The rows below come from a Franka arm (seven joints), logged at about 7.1 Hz.
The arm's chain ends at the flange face. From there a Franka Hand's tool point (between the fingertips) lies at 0.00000 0.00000 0.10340 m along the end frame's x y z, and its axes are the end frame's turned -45 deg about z.
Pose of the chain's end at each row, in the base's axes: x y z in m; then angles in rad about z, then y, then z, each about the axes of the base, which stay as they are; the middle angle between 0 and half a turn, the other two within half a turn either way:
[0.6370 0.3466 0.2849 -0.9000 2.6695 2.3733]
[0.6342 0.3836 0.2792 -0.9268 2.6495 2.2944]
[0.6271 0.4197 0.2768 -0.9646 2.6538 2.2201]
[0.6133 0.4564 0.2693 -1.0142 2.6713 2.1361]
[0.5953 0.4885 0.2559 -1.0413 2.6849 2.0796]
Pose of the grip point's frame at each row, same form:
[0.6032 0.3793 0.1928 -1.6854 2.6695 2.3733]
[0.6019 0.4202 0.1881 -1.7122 2.6495 2.2944]
[0.5978 0.4583 0.1855 -1.7500 2.6538 2.2201]
[0.5882 0.4960 0.1771 -1.7996 2.6713 2.1361]
[0.5731 0.5283 0.1631 -1.8267 2.6849 2.0796]

